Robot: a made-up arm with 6 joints.
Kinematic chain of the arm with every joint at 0, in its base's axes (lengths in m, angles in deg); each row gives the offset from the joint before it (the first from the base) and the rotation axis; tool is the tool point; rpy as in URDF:
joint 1: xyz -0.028 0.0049 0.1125 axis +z
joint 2: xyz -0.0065 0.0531 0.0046 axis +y
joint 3: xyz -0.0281 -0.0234 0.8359 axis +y
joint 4: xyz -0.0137 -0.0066 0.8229 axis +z
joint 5: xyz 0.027 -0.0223 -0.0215 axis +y
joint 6: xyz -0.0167 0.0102 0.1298 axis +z
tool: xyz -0.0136 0 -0.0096 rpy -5.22 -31.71 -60.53
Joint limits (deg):
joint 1: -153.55..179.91
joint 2: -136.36..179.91
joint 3: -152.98..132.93
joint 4: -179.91..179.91
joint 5: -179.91..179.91
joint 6: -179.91..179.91
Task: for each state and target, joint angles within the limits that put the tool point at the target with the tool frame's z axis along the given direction. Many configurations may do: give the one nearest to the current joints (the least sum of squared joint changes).
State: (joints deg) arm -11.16 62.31 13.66 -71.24 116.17 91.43
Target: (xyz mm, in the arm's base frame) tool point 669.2 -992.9 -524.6 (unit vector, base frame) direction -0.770 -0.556 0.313
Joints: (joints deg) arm -50.36 93.81 55.44 -78.99 136.20 102.83
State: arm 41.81 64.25 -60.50 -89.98 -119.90 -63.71
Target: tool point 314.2 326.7 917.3 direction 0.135 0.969 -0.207
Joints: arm 37.44 78.16 -106.48 -95.25 -143.48 -51.78
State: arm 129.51 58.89 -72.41 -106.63 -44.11 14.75
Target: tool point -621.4 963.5 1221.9 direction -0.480 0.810 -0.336
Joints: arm 117.52 65.17 -41.67 -150.49 -66.91 13.28
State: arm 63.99 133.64 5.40 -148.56 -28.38 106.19
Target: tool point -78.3 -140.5 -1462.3 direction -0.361 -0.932 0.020
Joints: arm 93.93 163.08 41.52 -168.56 -39.31 98.56
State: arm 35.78 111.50 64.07 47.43 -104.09 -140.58
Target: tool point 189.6 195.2 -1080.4 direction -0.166 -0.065 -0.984
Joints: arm 37.65 123.91 91.19 4.65 -56.72 -100.48
